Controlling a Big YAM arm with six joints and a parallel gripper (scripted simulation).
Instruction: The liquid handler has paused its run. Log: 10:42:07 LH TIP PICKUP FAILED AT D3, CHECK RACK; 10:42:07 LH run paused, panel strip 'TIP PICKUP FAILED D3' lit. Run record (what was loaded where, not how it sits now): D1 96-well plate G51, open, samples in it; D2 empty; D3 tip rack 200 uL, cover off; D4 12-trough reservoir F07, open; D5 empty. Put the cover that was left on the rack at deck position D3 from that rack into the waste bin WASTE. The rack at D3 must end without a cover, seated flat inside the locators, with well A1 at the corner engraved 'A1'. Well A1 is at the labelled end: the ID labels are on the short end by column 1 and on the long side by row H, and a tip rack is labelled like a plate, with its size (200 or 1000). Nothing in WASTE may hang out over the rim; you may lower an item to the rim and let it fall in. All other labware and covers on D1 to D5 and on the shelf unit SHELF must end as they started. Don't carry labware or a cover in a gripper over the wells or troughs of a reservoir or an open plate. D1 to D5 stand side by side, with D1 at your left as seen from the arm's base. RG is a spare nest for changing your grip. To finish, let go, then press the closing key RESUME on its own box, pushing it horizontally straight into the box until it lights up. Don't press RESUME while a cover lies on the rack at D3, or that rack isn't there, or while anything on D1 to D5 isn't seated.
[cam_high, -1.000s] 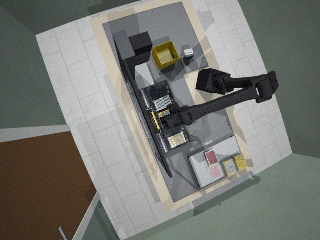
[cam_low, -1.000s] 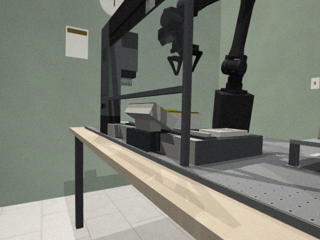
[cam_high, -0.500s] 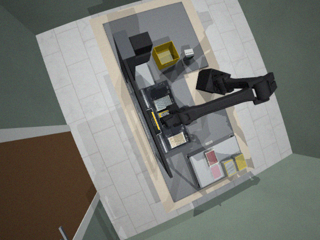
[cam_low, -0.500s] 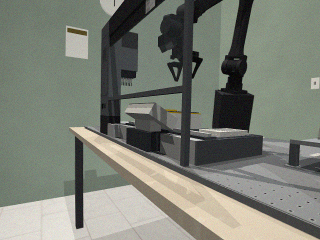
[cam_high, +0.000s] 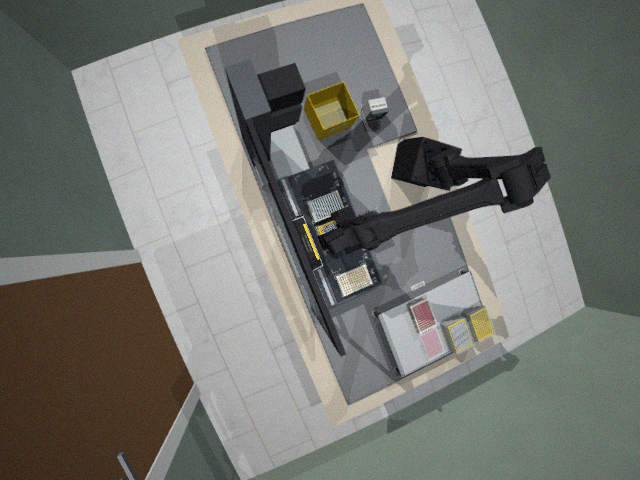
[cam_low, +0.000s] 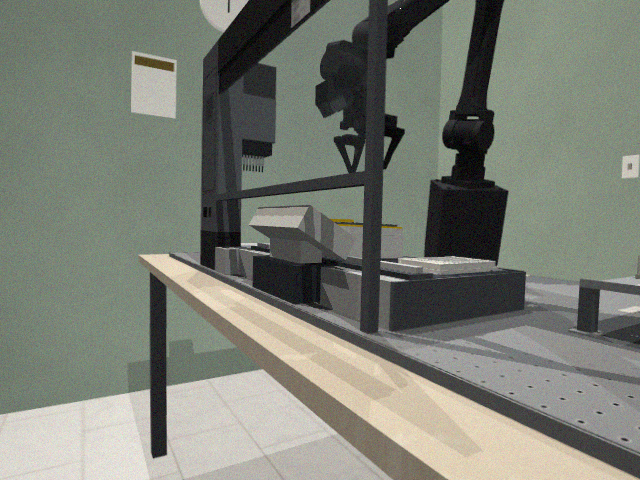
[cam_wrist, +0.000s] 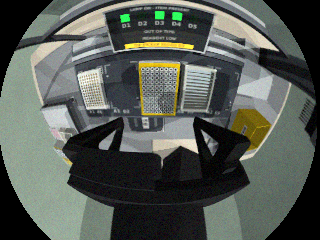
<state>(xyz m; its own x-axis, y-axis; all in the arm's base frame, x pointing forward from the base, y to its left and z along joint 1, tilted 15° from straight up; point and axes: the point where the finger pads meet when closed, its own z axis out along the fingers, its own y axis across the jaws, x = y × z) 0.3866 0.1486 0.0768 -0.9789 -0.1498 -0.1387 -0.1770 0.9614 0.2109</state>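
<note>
Now: the yellow-framed tip rack 10 mm to the right of my hand and 130 mm below it. Also, from my hand: gantry post (140 mm ahead, 280 mm to the left, 10 mm above); then cream plate (40 mm behind, 200 mm to the left, 170 mm below); then yellow waste bin (90 mm behind, 470 mm to the right, 190 mm below).
</note>
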